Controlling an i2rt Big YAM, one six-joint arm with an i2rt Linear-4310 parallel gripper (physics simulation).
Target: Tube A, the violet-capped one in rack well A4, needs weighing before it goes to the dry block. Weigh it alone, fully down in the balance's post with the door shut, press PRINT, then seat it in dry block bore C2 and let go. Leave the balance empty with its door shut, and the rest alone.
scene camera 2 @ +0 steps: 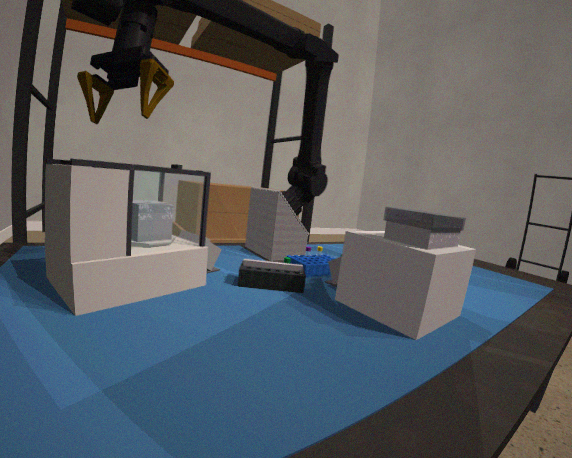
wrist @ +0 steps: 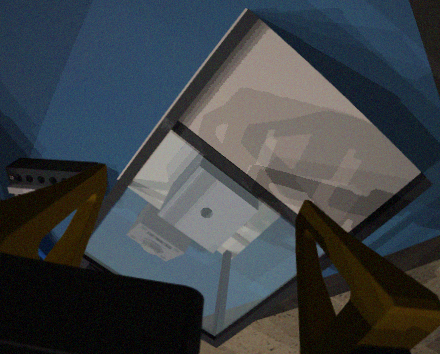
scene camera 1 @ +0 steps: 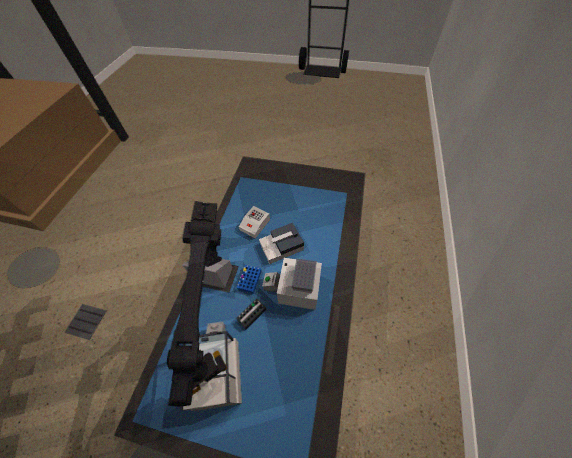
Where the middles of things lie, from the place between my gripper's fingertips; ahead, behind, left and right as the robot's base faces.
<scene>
Now: hand 80 mm past the glass door (wrist: pixel 183 220), 50 mm to the right of it and 60 mm above it. Also, from my hand: white box with grey lid (scene camera 2: pixel 413 277): 140 mm ahead, 500 mm to the left, 180 mm below; balance (scene camera 2: pixel 115 233): 60 mm behind, 20 mm to the left, 170 mm below.
</scene>
